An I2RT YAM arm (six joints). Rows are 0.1 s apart.
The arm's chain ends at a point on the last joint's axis. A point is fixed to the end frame.
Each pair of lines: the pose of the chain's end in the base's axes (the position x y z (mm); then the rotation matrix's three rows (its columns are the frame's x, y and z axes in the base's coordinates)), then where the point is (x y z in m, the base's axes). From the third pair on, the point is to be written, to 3 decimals.
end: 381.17 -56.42 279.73; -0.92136 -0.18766 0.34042; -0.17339 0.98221 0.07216; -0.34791 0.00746 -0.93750
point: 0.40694 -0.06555 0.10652
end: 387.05 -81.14 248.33; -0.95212 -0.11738 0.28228; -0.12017 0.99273 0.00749; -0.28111 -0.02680 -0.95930
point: 0.40068 -0.09943 0.07446
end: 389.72 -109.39 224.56; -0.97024 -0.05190 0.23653; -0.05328 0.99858 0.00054; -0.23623 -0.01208 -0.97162
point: 0.394 -0.126 0.050
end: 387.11 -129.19 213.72; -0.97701 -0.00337 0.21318; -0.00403 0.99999 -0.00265; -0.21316 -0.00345 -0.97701
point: 0.386 -0.145 0.039
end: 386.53 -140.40 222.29; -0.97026 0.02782 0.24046; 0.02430 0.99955 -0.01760; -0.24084 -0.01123 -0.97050
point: 0.390 -0.158 0.048
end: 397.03 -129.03 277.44; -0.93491 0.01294 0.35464; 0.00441 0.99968 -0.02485; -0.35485 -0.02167 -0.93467
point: 0.422 -0.148 0.105
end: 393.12 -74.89 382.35; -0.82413 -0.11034 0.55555; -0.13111 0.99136 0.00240; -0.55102 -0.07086 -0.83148
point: 0.458 -0.094 0.221
